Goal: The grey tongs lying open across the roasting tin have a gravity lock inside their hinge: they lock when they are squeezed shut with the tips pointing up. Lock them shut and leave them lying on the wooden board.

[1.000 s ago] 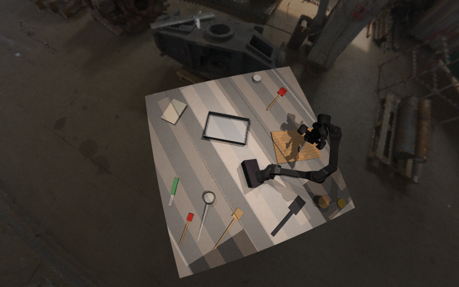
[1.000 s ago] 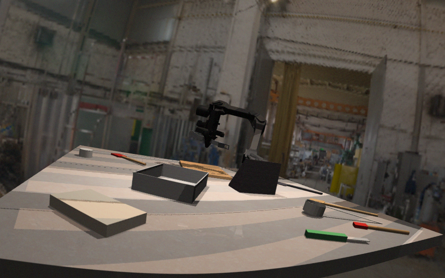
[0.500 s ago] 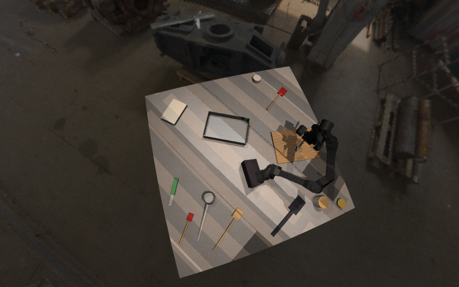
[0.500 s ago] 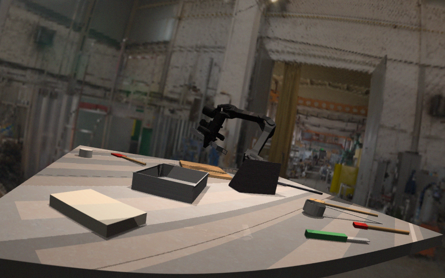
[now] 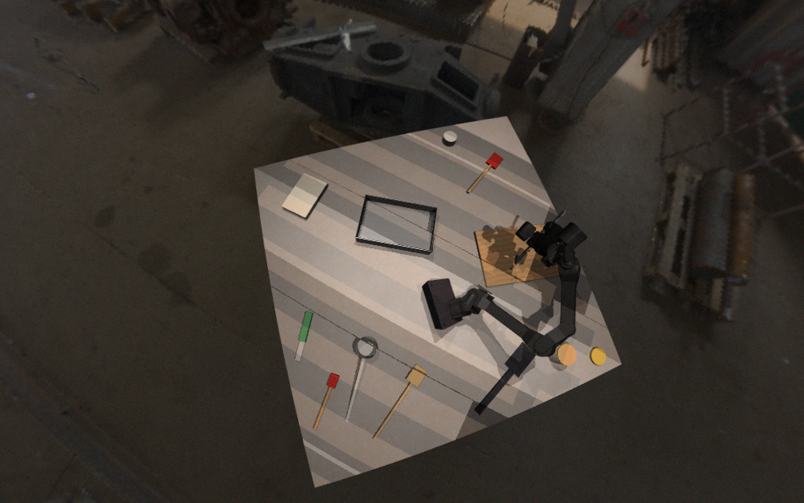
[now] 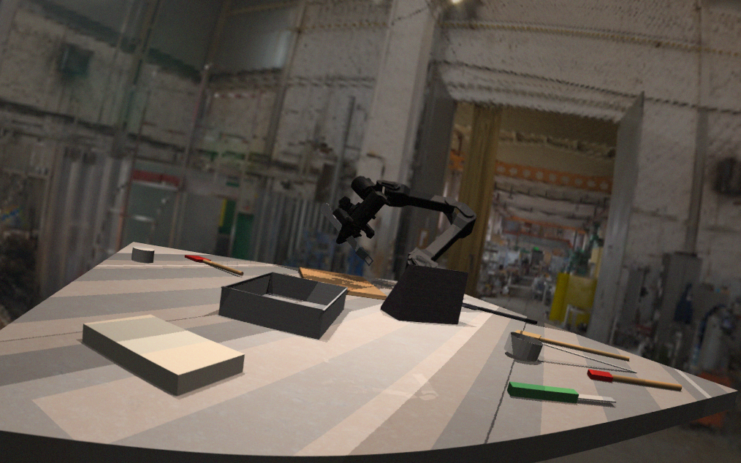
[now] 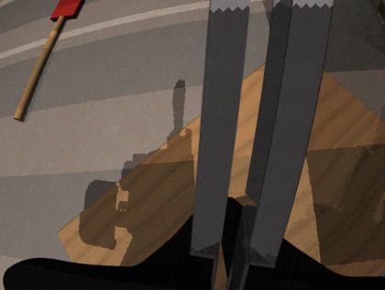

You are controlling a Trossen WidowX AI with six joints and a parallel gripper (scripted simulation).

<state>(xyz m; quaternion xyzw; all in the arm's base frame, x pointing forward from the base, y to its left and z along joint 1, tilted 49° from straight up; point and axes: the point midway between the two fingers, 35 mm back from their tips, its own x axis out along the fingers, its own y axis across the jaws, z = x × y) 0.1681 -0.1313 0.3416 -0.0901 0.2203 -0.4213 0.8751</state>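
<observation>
Right now the wooden board is 13 cm below my gripper tip, 3 cm behind it and 1 cm to the right of it. From my gripper tip the other things lie so: black spatula (48 cm behind, 18 cm to the left, 13 cm below); roasting tin (49 cm to the left, 18 cm ahead, 11 cm below); red spatula (40 cm ahead, 13 cm below, 1 cm to the left).
</observation>
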